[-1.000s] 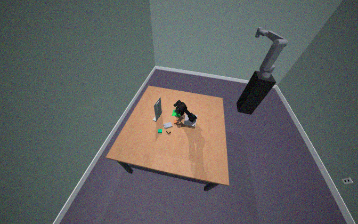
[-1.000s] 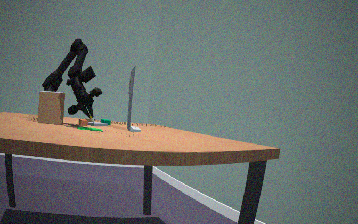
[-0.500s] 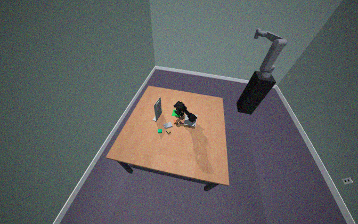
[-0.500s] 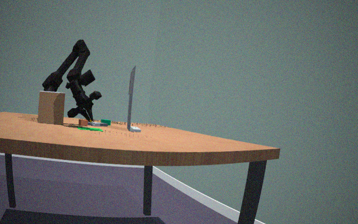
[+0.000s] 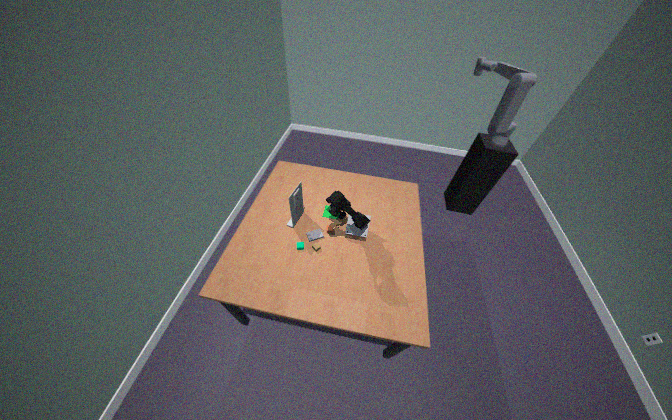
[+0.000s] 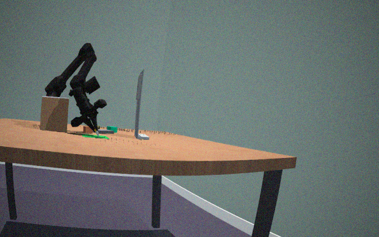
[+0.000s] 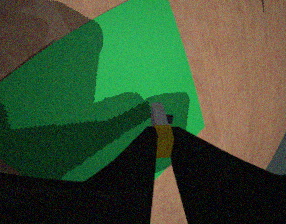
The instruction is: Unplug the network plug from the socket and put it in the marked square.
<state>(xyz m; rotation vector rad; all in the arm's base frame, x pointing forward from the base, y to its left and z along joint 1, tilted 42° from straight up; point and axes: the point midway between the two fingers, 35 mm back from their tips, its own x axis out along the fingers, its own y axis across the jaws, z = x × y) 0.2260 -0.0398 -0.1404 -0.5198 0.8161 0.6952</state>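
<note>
Now: the yellow network plug 10 mm ahead of my gripper tip. From my gripper tip the other things lie so: green marked square: 10 mm behind, 20 mm below; then flat grey block: 60 mm ahead, 240 mm to the left, 20 mm below; then upright grey panel: 220 mm ahead, 130 mm to the left, 120 mm above.
</note>
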